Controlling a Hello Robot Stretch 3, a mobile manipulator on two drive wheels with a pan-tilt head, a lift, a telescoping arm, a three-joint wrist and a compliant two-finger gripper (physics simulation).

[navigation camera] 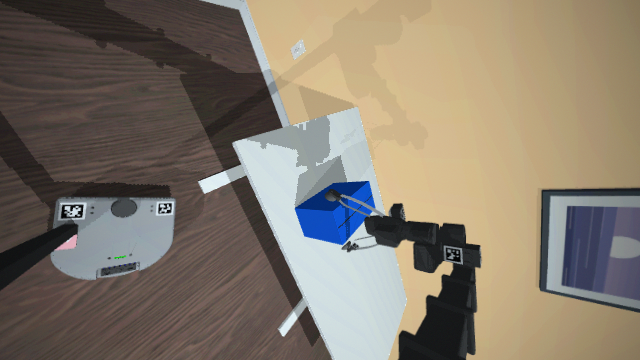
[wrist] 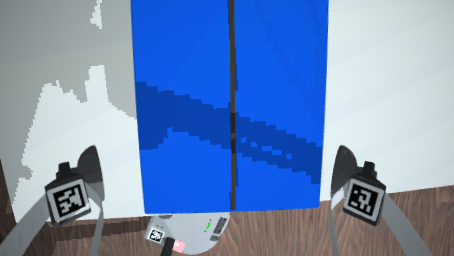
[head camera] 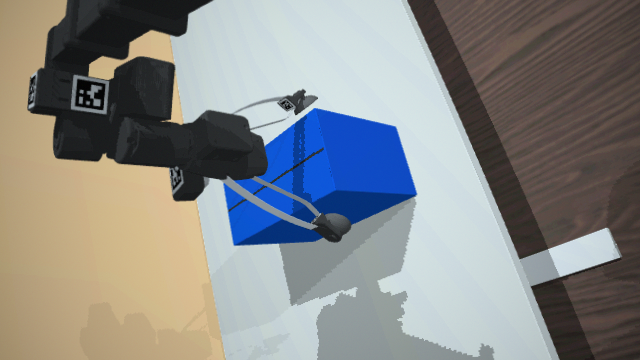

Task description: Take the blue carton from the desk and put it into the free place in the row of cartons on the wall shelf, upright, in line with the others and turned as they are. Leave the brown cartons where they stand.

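Places are measured from the robot's base along level axes (x up, y left, z back), in metres.
Pixels of known places: gripper, fingertip midpoint: [navigation camera: 334, 220] [head camera: 328, 163]; robot's base at its link origin: [navigation camera: 124, 207].
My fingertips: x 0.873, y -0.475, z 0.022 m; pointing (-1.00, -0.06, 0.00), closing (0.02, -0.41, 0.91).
Observation:
Ahead of a thing's pixels: the offset from my fingertips to its middle. Level surfaces: height alone.
The blue carton @(dz -0.034, dx -0.062, dy -0.095 m) [head camera: 367, 155] [navigation camera: 320, 225] [wrist: 190, 60] stands on the white desk @(dx -0.152 m) [head camera: 375, 65] [navigation camera: 340, 295] [wrist: 390, 75]. A dark line runs along its top face. My gripper [head camera: 317, 164] [navigation camera: 342, 220] [wrist: 218, 165] is open over the carton's top. In the wrist view, the fingertips appear on either side of the carton, near its end towards the robot base. The gap on the left looks wider than the narrow gap on the right. How far the fingertips reach down beside the carton is hard to tell. The wall shelf and the brown cartons do not show in these views.
The wall runs along the desk's far edge and holds a framed picture [navigation camera: 545, 240] and a socket @(dz -1.016, dx -0.472, dy -0.223 m) [navigation camera: 298, 49]. The robot base [navigation camera: 112, 240] [wrist: 200, 235] is on the wooden floor on the desk's other side. A white desk leg [head camera: 585, 250] [navigation camera: 220, 180] sticks out below the desk edge.

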